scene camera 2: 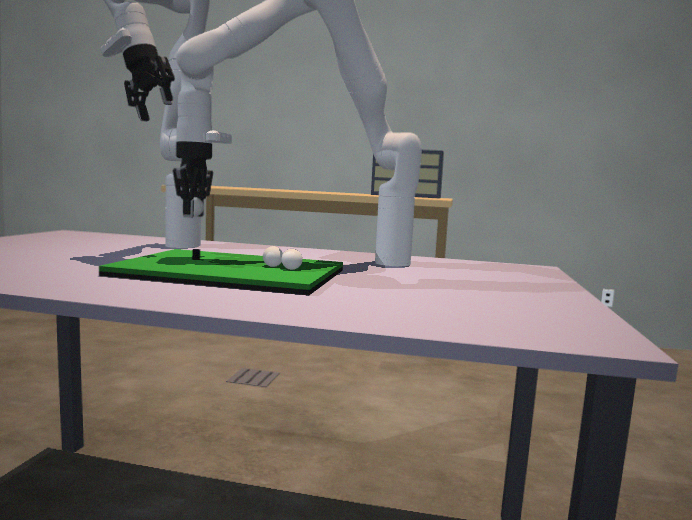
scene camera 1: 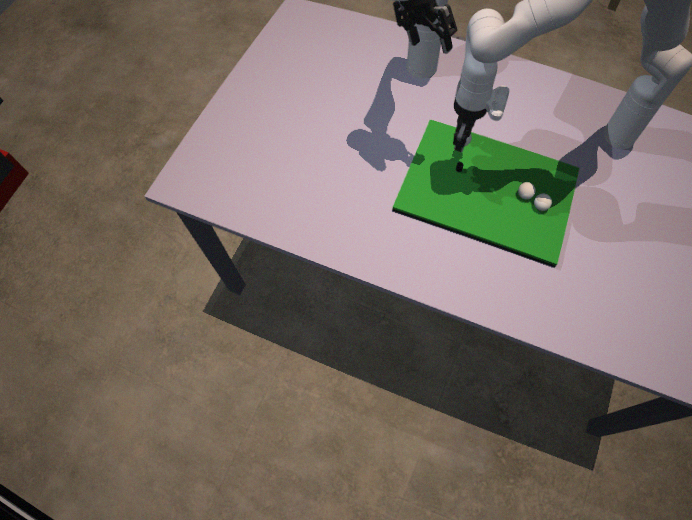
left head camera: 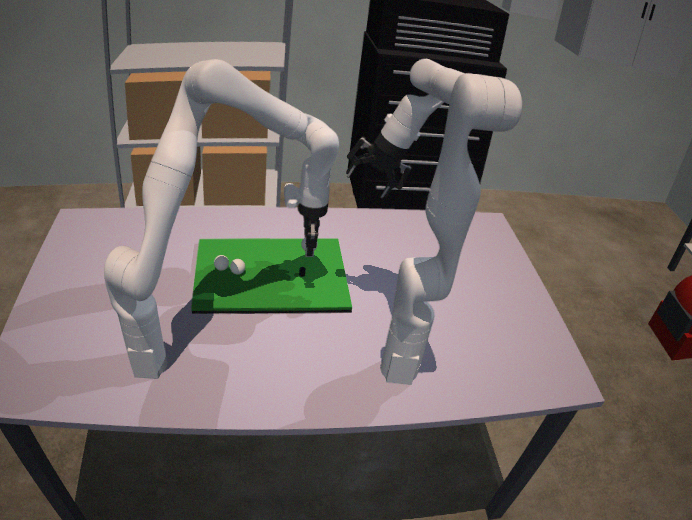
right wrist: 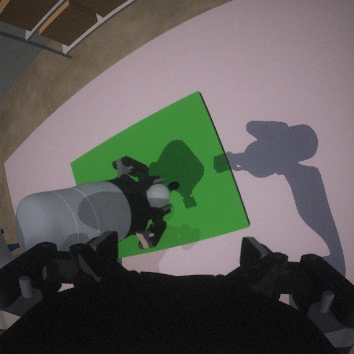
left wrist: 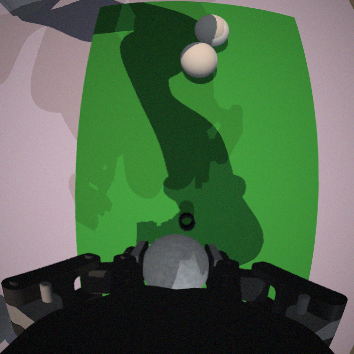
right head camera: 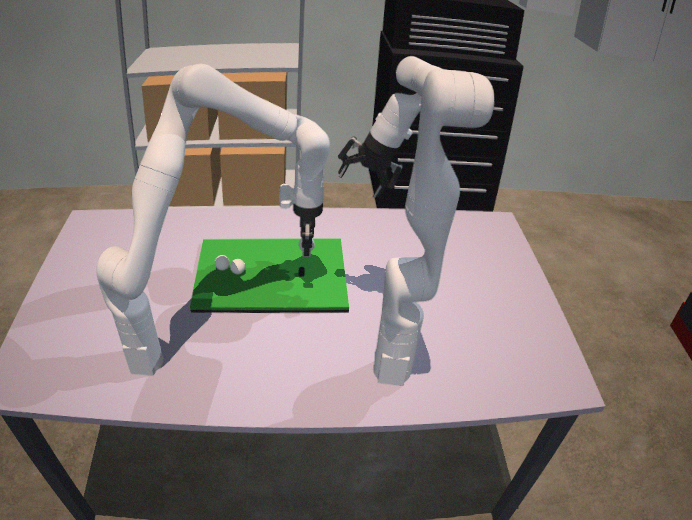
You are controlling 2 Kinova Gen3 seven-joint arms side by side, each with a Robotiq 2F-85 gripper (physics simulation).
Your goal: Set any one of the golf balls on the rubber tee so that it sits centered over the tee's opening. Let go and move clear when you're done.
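Note:
My left gripper [left head camera: 309,251] [right head camera: 306,251] [scene camera 1: 458,146] [scene camera 2: 192,211] is shut on a golf ball [left wrist: 176,261] [right wrist: 158,195] [scene camera 2: 197,207] and holds it in the air above the green mat. The black rubber tee [left head camera: 302,271] [right head camera: 301,271] [scene camera 1: 459,166] [scene camera 2: 196,254] [left wrist: 186,221] stands upright on the mat, below the held ball; in the left wrist view its round opening shows just beyond the ball. Two other white golf balls [left head camera: 229,265] lie close together on the mat. My right gripper [left head camera: 369,177] [right head camera: 358,181] [scene camera 1: 429,44] [scene camera 2: 155,110] is open and empty, high above the table.
The green mat [left head camera: 330,299] [scene camera 1: 475,229] [left wrist: 280,150] lies on the pink table [left head camera: 475,357] [scene camera 1: 279,212]. A shelf unit [left head camera: 198,55] with brown boxes and a black tool cabinet [left head camera: 436,41] stand behind the table.

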